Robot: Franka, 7 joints.
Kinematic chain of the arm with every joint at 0, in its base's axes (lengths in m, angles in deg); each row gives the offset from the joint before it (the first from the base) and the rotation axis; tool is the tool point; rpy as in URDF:
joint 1: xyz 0 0 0.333 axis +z
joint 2: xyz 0 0 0 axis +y
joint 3: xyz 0 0 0.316 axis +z
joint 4: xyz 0.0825 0 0 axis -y
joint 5: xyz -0.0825 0 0.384 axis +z
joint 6: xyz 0 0 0 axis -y
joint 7: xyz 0.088 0 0 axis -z
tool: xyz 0 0 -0.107 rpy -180 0 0
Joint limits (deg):
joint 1: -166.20..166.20
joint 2: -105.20..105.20
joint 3: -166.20..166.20
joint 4: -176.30..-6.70
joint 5: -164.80..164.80
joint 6: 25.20..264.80
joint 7: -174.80..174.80
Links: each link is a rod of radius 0.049 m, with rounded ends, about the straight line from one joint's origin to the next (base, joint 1, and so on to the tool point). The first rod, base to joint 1, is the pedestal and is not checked.
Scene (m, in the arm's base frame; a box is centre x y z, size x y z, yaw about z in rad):
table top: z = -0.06
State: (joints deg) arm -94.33 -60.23 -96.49 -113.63 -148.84 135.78 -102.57
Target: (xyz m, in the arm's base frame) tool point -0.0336 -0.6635 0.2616
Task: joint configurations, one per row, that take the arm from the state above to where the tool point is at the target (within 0.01 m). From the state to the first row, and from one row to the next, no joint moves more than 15 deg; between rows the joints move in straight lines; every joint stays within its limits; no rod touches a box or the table.
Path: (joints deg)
1: -79.76 -63.02 -96.82 -112.65 -148.93 135.34 -102.57
2: -65.20 -65.81 -97.16 -111.67 -149.02 134.90 -102.57
3: -50.63 -68.60 -97.49 -110.69 -149.11 134.46 -102.57
4: -36.07 -71.40 -97.82 -109.72 -149.20 134.01 -102.57
5: -21.50 -74.19 -98.16 -108.74 -149.29 133.57 -102.57
6: -6.94 -76.98 -98.49 -107.76 -149.38 133.13 -102.57
7: 7.63 -79.77 -98.82 -106.78 -149.47 132.69 -102.57
8: 22.19 -82.56 -99.16 -105.80 -149.56 132.25 -102.57

